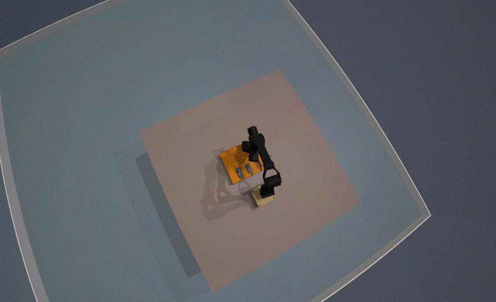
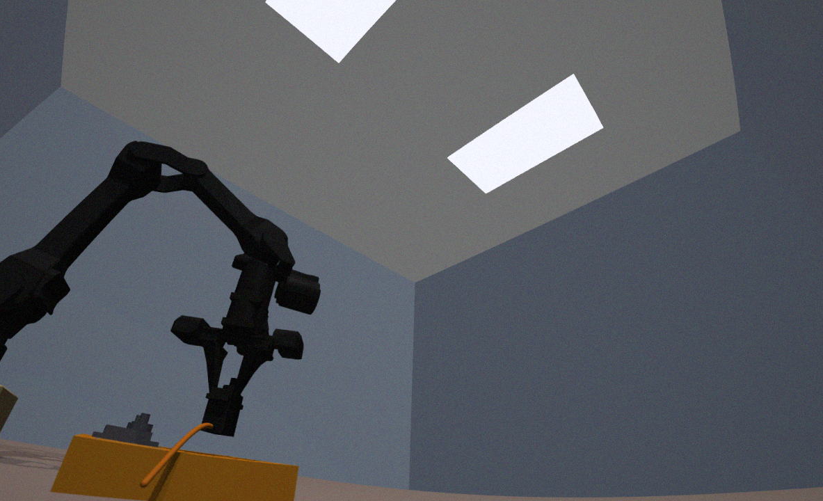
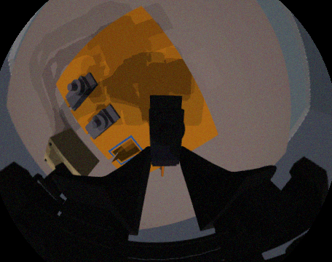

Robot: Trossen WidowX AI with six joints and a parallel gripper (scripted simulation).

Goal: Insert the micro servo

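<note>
The orange deck lies 10 cm below my gripper tip and 8 cm to the left of it.
</note>
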